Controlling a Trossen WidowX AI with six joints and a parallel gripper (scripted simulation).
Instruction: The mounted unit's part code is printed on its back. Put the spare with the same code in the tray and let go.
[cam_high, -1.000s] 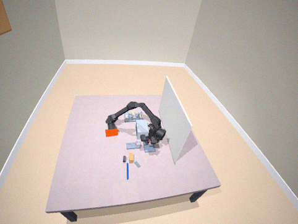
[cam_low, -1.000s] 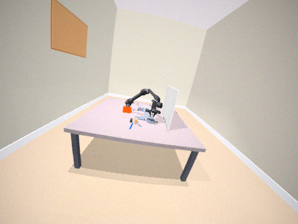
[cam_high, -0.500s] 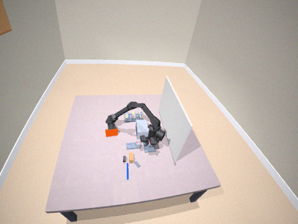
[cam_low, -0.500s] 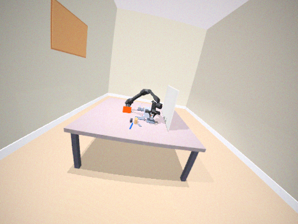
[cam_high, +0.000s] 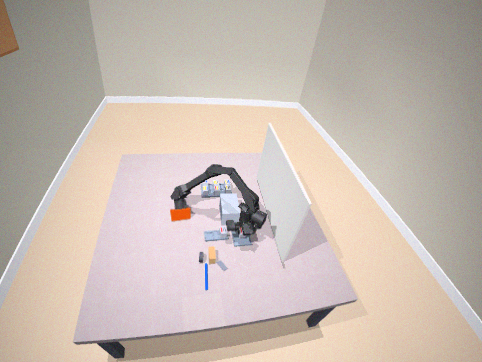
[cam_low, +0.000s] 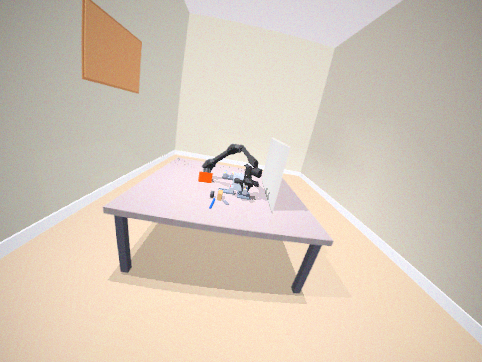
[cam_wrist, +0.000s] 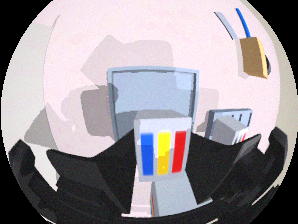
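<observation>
My gripper tip is now 2 cm above the grey-blue tray. Also, from my gripper tip: tan block 18 cm behind, 11 cm to the right; then blue stick 23 cm behind, 21 cm to the right, 2 cm below; then mounted unit 4 cm behind, 18 cm to the left, 2 cm above.
</observation>
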